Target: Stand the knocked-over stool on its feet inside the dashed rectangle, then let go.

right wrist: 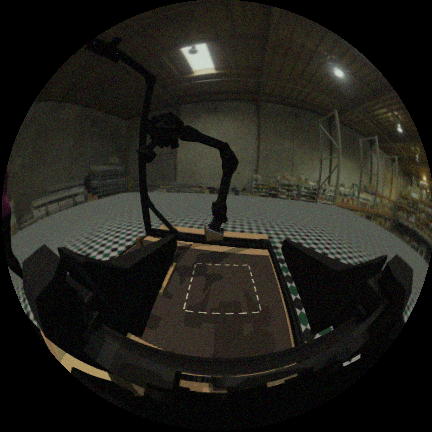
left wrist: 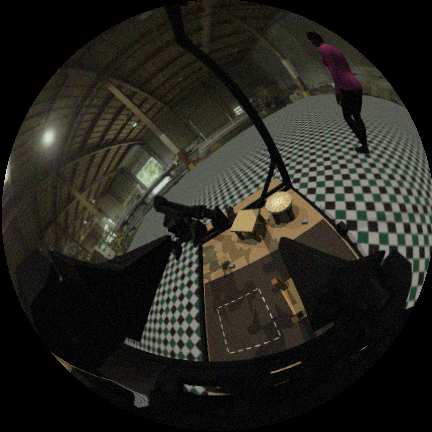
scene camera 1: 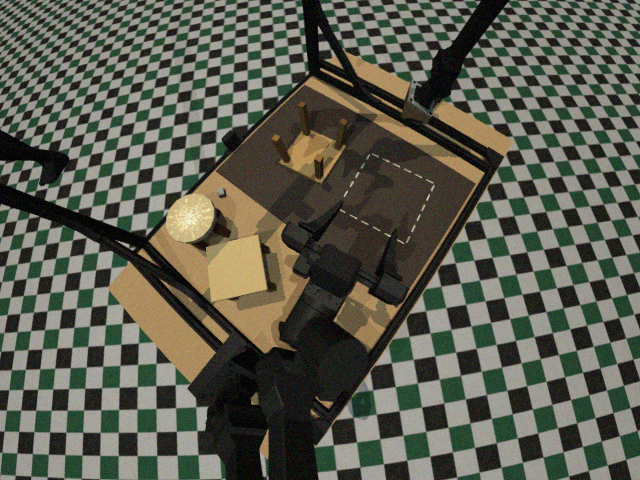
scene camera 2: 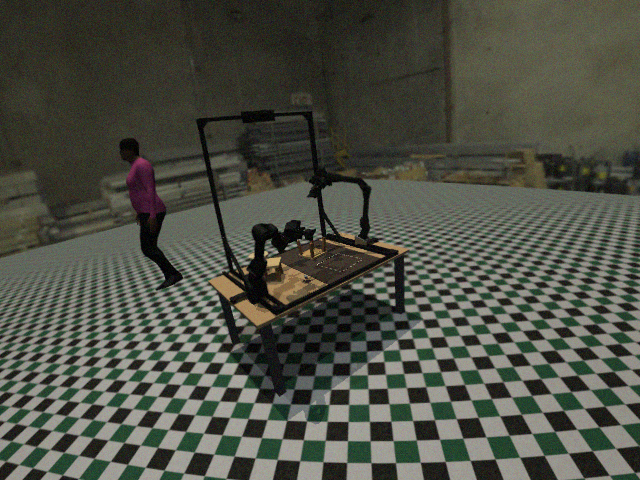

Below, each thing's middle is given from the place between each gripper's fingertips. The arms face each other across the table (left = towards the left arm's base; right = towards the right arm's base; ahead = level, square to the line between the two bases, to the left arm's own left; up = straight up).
I see my left gripper 17 cm past the round wooden stool (scene camera 1: 191,218), 38 cm to the left of it and 41 cm above it.
The round wooden stool is 40 cm behind my right hand, 16 cm to the right of it and 25 cm below it.
